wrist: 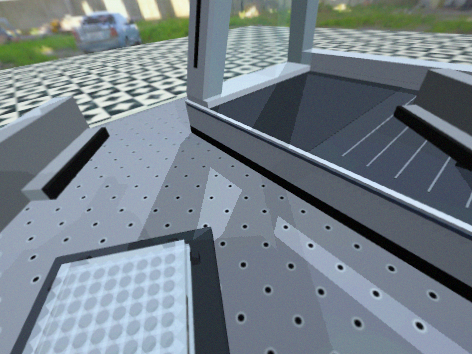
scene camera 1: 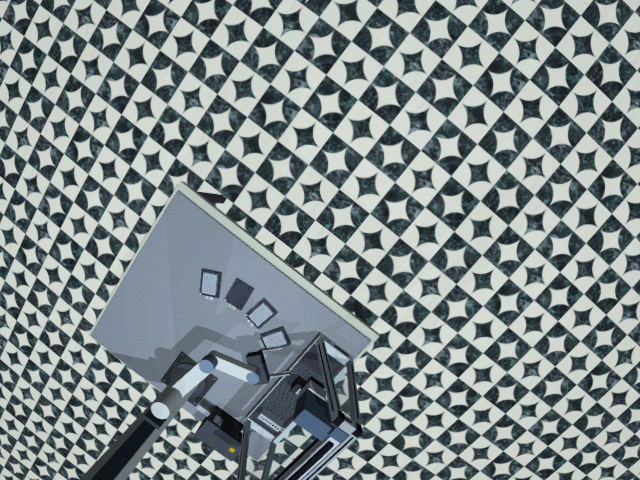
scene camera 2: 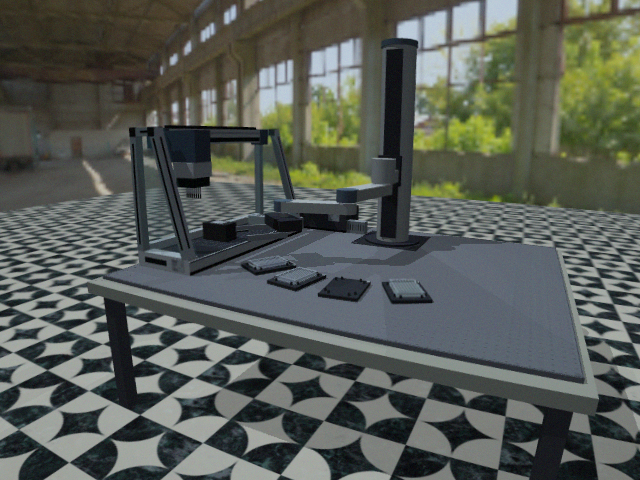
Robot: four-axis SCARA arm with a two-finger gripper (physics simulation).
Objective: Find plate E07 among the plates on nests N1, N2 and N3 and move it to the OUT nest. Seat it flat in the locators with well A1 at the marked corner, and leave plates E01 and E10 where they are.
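Frame: origin at the arm's base, x right, y ahead, z up, level; centimetres.
Where they show: gripper, fingertip midpoint: [wrist: 249, 104] [scene camera 1: 286, 360] [scene camera 2: 241, 233]; arm's base at its link origin: [scene camera 2: 392, 242].
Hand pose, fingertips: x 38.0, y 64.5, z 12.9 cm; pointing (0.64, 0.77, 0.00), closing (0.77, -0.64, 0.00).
Each offset is from my fingertips to the top centre of the thing. "*": to the spot under its first point.
My gripper [scene camera 1: 259, 366] [scene camera 2: 283, 221] [wrist: 249, 104] is open and empty, above the table beside the framed machine. Three pale well plates sit on dark nests: one plate @[dx -62.7, dy +2.5, dz -9.0 cm] [scene camera 1: 210, 283] [scene camera 2: 406, 287] at one end of the curved row, another plate @[dx -27.3, dy +7.1, dz -9.0 cm] [scene camera 1: 261, 313] [scene camera 2: 296, 276] past the bare nest, and a third plate @[dx -11.0, dy -0.9, dz -9.0 cm] [scene camera 1: 273, 338] [scene camera 2: 269, 263] nearest the machine. The bare dark nest @[dx -45.0, dy +8.3, dz -9.4 cm] [scene camera 1: 239, 293] [scene camera 2: 344, 288] holds no plate. In the wrist view a well plate [wrist: 115, 305] lies in its nest at lower left, below and off to one side of the fingers. No plate label is readable.
The framed machine [scene camera 2: 165, 206] stands beside the row, with its low deck wall [wrist: 300, 165] close to the gripper. A dark block @[* dx +16.7, dy -8.0, dz -2.2 cm] [scene camera 2: 219, 230] stands on its deck. The arm's column [scene camera 2: 398, 144] rises at the table's rear. A dark box @[* dx -2.1, dy -69.9, dz -0.2 cm] [scene camera 1: 219, 431] is near the arm base.
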